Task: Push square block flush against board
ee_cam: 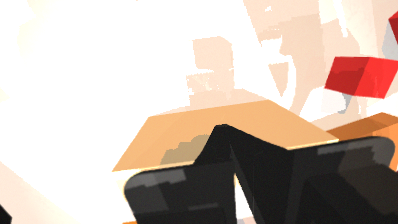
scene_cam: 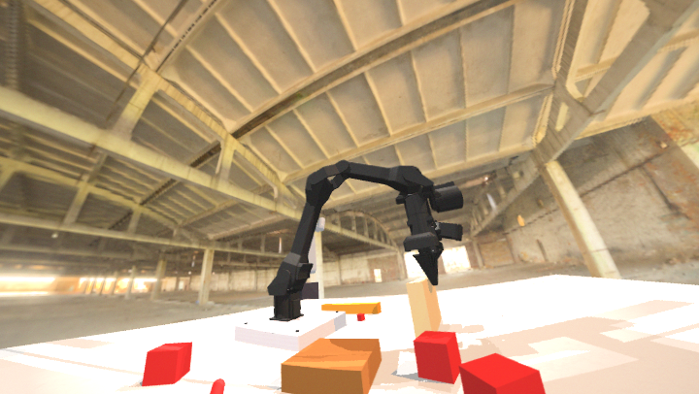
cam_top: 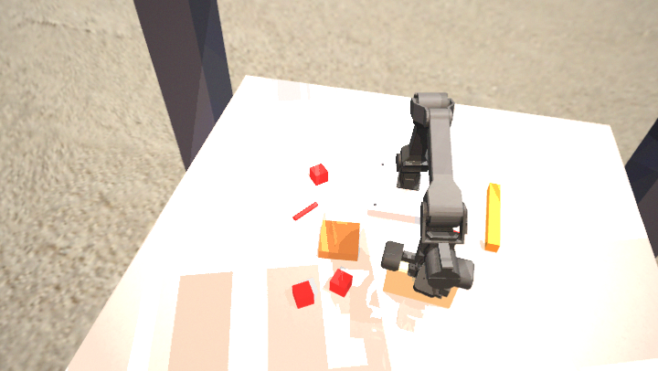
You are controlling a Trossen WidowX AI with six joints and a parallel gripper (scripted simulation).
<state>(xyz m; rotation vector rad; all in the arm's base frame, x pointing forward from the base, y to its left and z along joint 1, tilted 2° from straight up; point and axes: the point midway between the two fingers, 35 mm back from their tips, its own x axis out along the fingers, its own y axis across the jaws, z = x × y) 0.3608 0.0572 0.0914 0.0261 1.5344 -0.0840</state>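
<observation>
My gripper tip is now 21 cm past the red rod, 32 cm to the left of it and 8 cm above it. The rest, counted from my gripper tip: square block 13 cm behind, 21 cm to the right, 7 cm below; small red cube 22 cm behind, 9 cm to the left, 8 cm below; long yellow bar 30 cm behind, 18 cm to the left, 7 cm below.
</observation>
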